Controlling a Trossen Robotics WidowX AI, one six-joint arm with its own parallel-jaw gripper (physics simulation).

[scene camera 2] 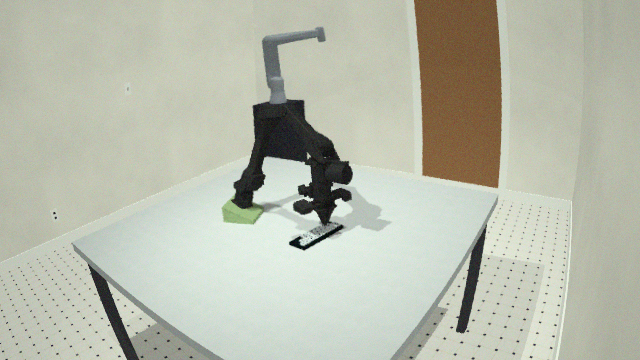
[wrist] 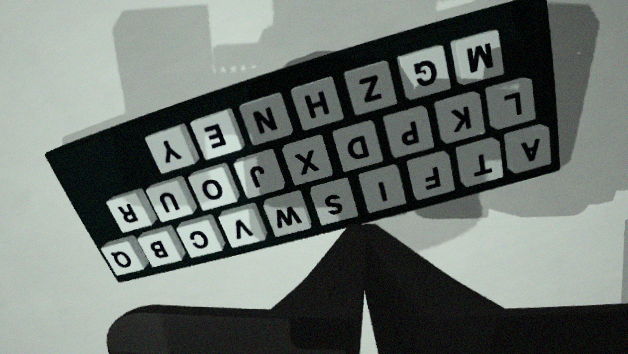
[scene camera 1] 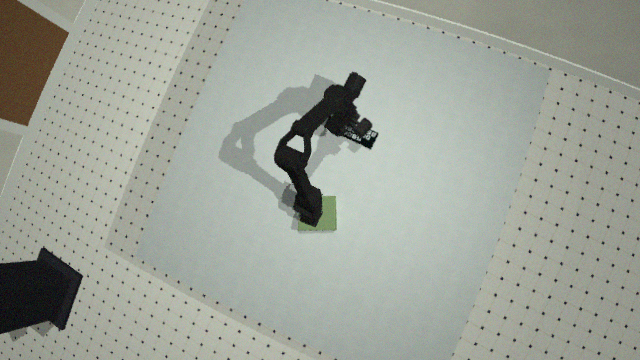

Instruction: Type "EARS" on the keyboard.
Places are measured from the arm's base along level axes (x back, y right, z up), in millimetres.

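Pixels of known places: gripper, between the fingertips: (scene camera 2: 324, 225) (wrist: 361, 237) (scene camera 1: 349, 120); arm's base, origin of its link: (scene camera 2: 241, 203) (scene camera 1: 311, 216).
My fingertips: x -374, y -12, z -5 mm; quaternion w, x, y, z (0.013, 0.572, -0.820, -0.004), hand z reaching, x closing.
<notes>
Ahead of a thing's pixels: the offset from my fingertips to its top centre. "spot": to the spot under its first point. Level surfaces: height alone.
The black keyboard @(spot: dx +46, dy +99, dz -28 mm) (scene camera 1: 369, 143) (scene camera 2: 303, 247) (wrist: 95, 175) lies flat on the table @(dz -40 mm) (scene camera 1: 410, 240) (scene camera 2: 310, 305). In the wrist view its letters are upside down: the E key @(dx +43, dy +37, dz -22 mm) (wrist: 216, 135) is upper left, the R key @(dx +28, dy +85, dz -22 mm) (wrist: 129, 212) is at the left, the A key @(dx -2, dy -68, dz -22 mm) (wrist: 530, 149) is at the far right, and the S key @(dx +3, dy +7, dz -22 mm) (wrist: 333, 204) is in the lowest row. My gripper (scene camera 2: 325, 223) (wrist: 361, 237) is shut and empty. Its tips show at the keyboard's lower edge, just below the gap between the S and I keys. In scene camera 1 my arm hides part of the keyboard and the fingertips.
My arm's base stands on a green block (scene camera 1: 329, 215) (scene camera 2: 242, 216). A grey arm (scene camera 2: 271, 65) stands on a dark pedestal (scene camera 2: 282, 140) beyond the table. A dark object (scene camera 1: 37, 295) shows at the lower left in scene camera 1. A brown door (scene camera 2: 460, 95) is behind.
</notes>
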